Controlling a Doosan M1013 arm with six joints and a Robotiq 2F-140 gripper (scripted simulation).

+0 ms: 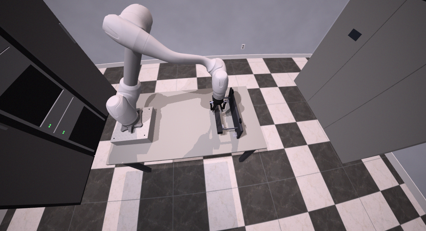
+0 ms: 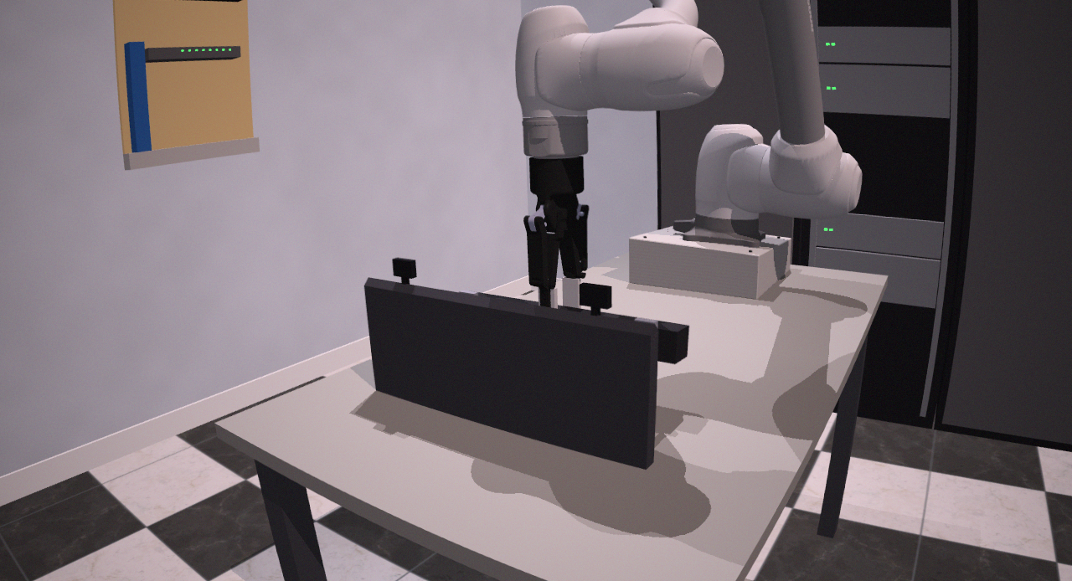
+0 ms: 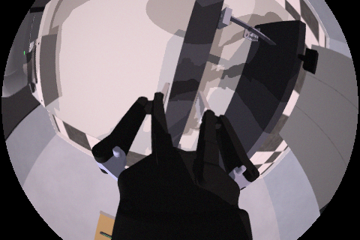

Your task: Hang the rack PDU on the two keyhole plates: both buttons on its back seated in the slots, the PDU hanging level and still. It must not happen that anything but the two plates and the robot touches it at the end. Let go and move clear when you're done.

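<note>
My gripper is now 3 cm above the rack PDU and 2 cm short of it. Round my hand: dark upright panel: 16 cm ahead, 4 cm below, 3 cm to the right.
</note>
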